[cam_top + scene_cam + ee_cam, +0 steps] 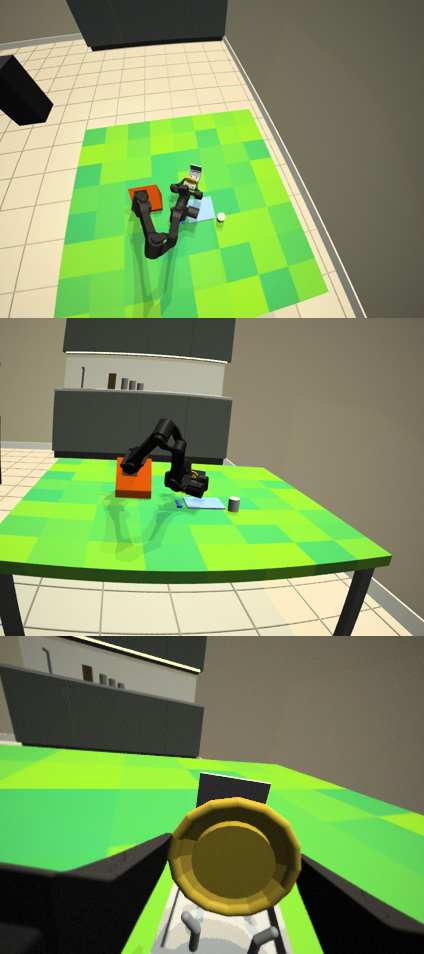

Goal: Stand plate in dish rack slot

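Now: the yellow plate 1 cm to the right of my gripper tip. Round my gripper tip: blue piece (8 cm behind, 20 cm to the right, 5 cm below); dish rack (1 cm ahead, 2 cm to the left, 3 cm below); light blue mat (3 cm ahead, 17 cm to the right, 5 cm below).
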